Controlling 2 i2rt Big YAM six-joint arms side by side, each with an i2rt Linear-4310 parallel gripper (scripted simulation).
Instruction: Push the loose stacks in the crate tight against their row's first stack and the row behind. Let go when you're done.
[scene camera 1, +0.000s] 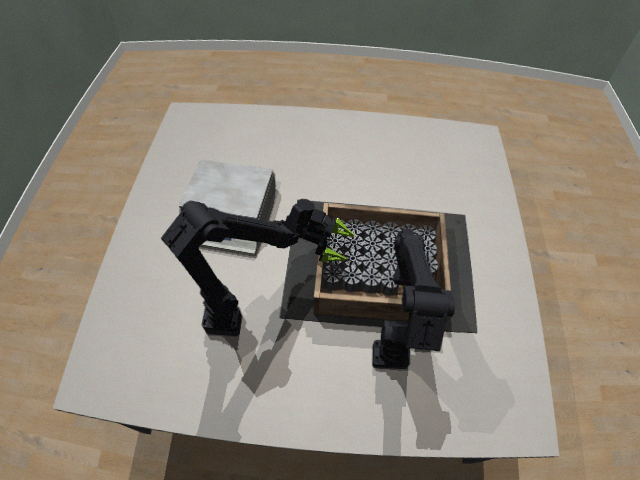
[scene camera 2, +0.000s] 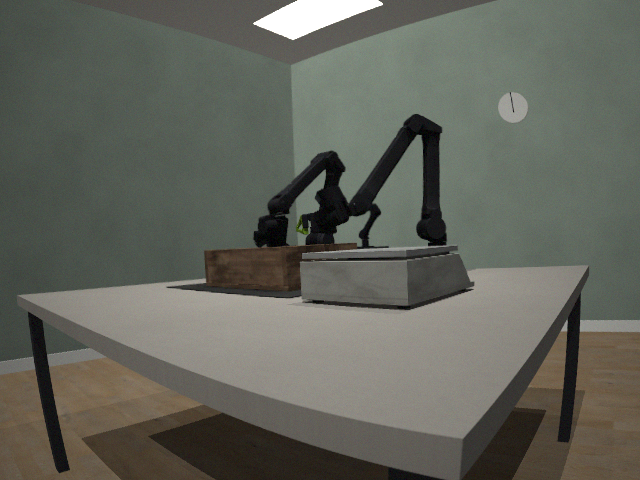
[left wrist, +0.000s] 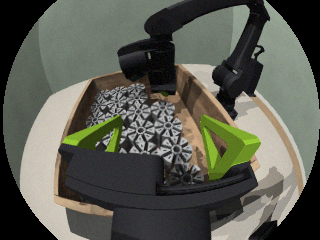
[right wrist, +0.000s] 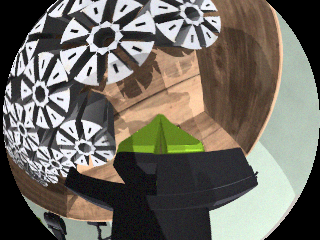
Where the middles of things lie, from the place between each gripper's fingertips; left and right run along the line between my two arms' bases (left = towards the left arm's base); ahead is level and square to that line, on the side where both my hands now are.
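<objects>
Wooden crate (scene camera 1: 339, 302): 20 mm below my right hand, 90 mm ahead of it and 120 mm to the left of it. The wooden crate, counted from my left hand: 15 cm below it, 4 cm ahead of it, 13 cm to the right of it.
</objects>
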